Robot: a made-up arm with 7 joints. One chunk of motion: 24 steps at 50 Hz.
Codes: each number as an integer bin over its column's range. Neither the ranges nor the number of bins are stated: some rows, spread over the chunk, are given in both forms.
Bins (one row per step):
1: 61 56 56 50 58 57
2: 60 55 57 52 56 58
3: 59 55 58 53 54 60
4: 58 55 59 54 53 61
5: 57 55 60 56 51 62
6: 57 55 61 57 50 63
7: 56 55 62 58 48 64
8: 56 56 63 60 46 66
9: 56 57 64 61 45 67
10: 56 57 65 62 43 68
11: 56 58 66 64 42 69
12: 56 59 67 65 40 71
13: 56 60 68 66 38 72
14: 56 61 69 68 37 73
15: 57 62 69 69 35 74
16: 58 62 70 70 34 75
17: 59 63 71 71 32 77
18: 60 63 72 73 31 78
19: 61 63 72 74 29 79
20: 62 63 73 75 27 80
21: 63 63 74 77 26 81
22: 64 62 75 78 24 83
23: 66 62 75 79 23 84
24: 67 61 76 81 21 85
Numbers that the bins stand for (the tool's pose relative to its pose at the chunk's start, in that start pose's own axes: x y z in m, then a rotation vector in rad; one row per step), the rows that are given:
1: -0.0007 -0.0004 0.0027 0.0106 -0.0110 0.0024
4: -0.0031 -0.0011 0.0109 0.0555 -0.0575 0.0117
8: -0.0047 -0.0004 0.0218 0.1227 -0.1225 0.0233
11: -0.0047 0.0010 0.0300 0.1676 -0.1597 0.0303
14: -0.0047 0.0031 0.0382 0.2124 -0.2062 0.0396
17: -0.0023 0.0045 0.0436 0.2461 -0.2526 0.0489
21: 0.0009 0.0045 0.0518 0.3133 -0.3084 0.0582
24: 0.0041 0.0031 0.0573 0.3582 -0.3548 0.0675
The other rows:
2: -0.0015 -0.0011 0.0055 0.0330 -0.0296 0.0047
3: -0.0023 -0.0011 0.0082 0.0442 -0.0482 0.0094
5: -0.0039 -0.0011 0.0136 0.0779 -0.0761 0.0140
6: -0.0039 -0.0011 0.0164 0.0891 -0.0854 0.0164
7: -0.0047 -0.0011 0.0191 0.1003 -0.1039 0.0187
9: -0.0047 0.0003 0.0245 0.1339 -0.1318 0.0257
10: -0.0047 0.0003 0.0273 0.1452 -0.1504 0.0280
12: -0.0047 0.0017 0.0327 0.1788 -0.1783 0.0349
13: -0.0047 0.0024 0.0355 0.1900 -0.1969 0.0373
15: -0.0039 0.0038 0.0382 0.2236 -0.2247 0.0419
16: -0.0031 0.0038 0.0409 0.2348 -0.2340 0.0442
18: -0.0015 0.0045 0.0464 0.2685 -0.2619 0.0512
19: -0.0007 0.0045 0.0464 0.2797 -0.2805 0.0535
20: 0.0001 0.0045 0.0491 0.2909 -0.2991 0.0559
22: 0.0017 0.0038 0.0545 0.3245 -0.3270 0.0628
23: 0.0033 0.0038 0.0545 0.3358 -0.3363 0.0652

